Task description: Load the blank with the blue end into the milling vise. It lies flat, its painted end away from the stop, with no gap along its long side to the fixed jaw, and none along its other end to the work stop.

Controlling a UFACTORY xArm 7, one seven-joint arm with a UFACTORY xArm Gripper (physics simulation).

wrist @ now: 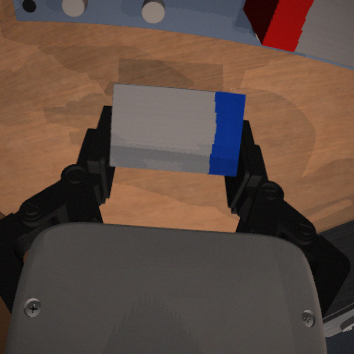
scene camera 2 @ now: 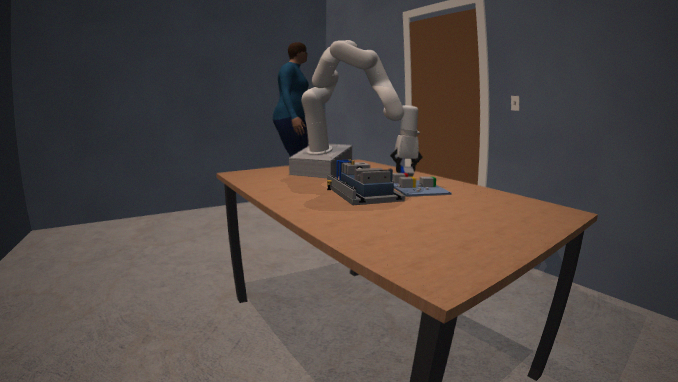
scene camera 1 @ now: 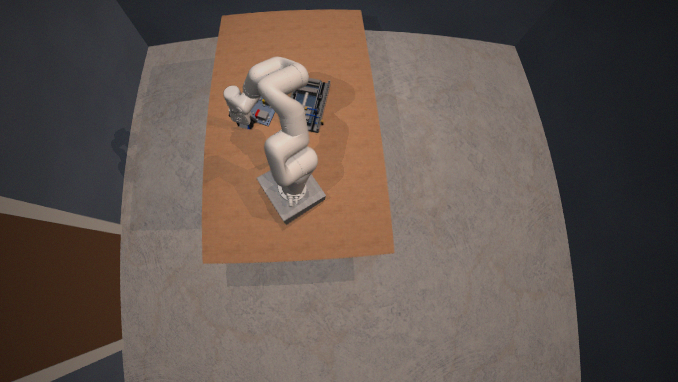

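Observation:
My gripper (scene camera 1: 244, 126) (scene camera 2: 407, 166) (wrist: 173, 131) is shut on the grey blank with the blue end (scene camera 2: 408, 171) (wrist: 162, 129). In the wrist view the fingers press on its two ends, and the blue end is at the right finger. The blank is held low over the table, beside the blue plate and away from the vise. The milling vise (scene camera 1: 325, 97) (scene camera 2: 376, 188) stands on the table, partly hidden by the arm in scene camera 1. A grey jaw block (scene camera 2: 376, 176) shows on it. I cannot tell the work stop apart.
The blue plate (scene camera 2: 430, 191) (wrist: 200, 19) has pegs and bears a red-ended blank (scene camera 1: 263, 116) (wrist: 287, 25), a yellow-ended blank (scene camera 2: 407, 182) and a green-ended blank (scene camera 2: 427, 181). The arm's grey base (scene camera 1: 285, 212) (scene camera 2: 312, 167) stands on the table (scene camera 1: 300, 240). A person (scene camera 2: 290, 95) stands behind the table.

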